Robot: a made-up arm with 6 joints. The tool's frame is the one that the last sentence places. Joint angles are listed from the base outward.
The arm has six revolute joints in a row. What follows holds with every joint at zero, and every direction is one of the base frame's.
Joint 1 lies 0.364 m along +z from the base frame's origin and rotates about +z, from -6.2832 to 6.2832 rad.
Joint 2 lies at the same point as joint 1 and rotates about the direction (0, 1, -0.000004), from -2.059 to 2.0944 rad.
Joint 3 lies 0.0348 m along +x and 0.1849 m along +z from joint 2 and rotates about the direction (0, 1, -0.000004), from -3.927 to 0.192 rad.
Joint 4 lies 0.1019 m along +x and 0.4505 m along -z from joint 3 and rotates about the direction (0, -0.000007, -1), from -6.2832 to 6.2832 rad.
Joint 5 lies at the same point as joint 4 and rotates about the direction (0, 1, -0.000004), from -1.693 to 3.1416 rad.
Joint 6 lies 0.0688 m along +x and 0.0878 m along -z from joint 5 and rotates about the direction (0, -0.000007, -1), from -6.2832 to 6.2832 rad.
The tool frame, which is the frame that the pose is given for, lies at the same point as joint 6; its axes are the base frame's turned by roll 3.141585, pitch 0 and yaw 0 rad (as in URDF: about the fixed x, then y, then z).
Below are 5 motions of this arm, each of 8 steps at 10 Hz.
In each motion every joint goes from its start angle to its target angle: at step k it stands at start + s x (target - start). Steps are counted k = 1, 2, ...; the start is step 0. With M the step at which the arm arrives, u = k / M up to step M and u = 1 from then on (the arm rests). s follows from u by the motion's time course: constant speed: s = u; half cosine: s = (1 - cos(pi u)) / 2; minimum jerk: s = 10 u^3 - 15 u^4 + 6 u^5.
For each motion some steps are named. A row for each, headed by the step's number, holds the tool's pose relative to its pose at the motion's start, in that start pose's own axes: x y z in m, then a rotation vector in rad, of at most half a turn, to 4 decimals.
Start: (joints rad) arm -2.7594 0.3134 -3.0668 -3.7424 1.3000 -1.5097
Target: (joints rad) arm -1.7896 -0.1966 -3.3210 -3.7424 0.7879 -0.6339
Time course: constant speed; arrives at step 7
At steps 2, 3, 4, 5, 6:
2: 0.0786 -0.0716 0.0981 0.1260 0.2528 0.2824
3: 0.1356 -0.1087 0.1219 0.2032 0.3804 0.4223
4: 0.1997 -0.1434 0.1265 0.2910 0.5084 0.5601
5: 0.2665 -0.1735 0.1110 0.3903 0.6365 0.6949
6: 0.3316 -0.1978 0.0758 0.5020 0.7643 0.8252

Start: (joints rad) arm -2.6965 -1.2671 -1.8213 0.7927 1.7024 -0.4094
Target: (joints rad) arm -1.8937 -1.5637 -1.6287 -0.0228 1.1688 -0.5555
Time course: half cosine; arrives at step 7
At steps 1, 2, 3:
1: -0.0033 0.0033 -0.0108 -0.0127 0.0258 -0.0122
2: -0.0138 0.0148 -0.0410 -0.0491 0.0995 -0.0450
3: -0.0319 0.0375 -0.0831 -0.1044 0.2090 -0.0884

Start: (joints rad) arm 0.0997 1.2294 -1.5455 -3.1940 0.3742 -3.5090
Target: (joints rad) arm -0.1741 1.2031 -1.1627 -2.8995 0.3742 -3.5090
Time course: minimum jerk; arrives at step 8
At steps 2, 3, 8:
2: -0.0224 0.0015 -0.0062 -0.0123 -0.0446 0.0511
3: -0.0585 0.0018 -0.0185 -0.0334 -0.1182 0.1362
8: -0.1888 -0.0263 -0.0914 -0.1282 -0.4273 0.4987

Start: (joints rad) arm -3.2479 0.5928 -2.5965 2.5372 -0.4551 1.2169
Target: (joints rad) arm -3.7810 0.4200 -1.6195 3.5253 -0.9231 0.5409
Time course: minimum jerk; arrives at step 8
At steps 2, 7, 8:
2: 0.0214 -0.0449 0.0129 0.1208 0.0903 0.0021
7: 0.1637 -0.3768 -0.0716 0.8232 0.9332 0.4392
8: 0.1656 -0.3809 -0.0752 0.8274 0.9467 0.4553

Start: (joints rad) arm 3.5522 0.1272 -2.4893 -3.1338 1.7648 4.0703
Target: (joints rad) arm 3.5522 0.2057 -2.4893 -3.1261 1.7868 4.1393
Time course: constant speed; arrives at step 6
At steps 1, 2, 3, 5, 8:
1: -0.0008 0.0014 -0.0091 -0.0083 -0.0046 0.0111
2: -0.0015 0.0027 -0.0182 -0.0167 -0.0091 0.0223
3: -0.0022 0.0039 -0.0273 -0.0251 -0.0135 0.0334
5: -0.0033 0.0061 -0.0455 -0.0420 -0.0221 0.0555
8: -0.0038 0.0070 -0.0546 -0.0506 -0.0262 0.0665

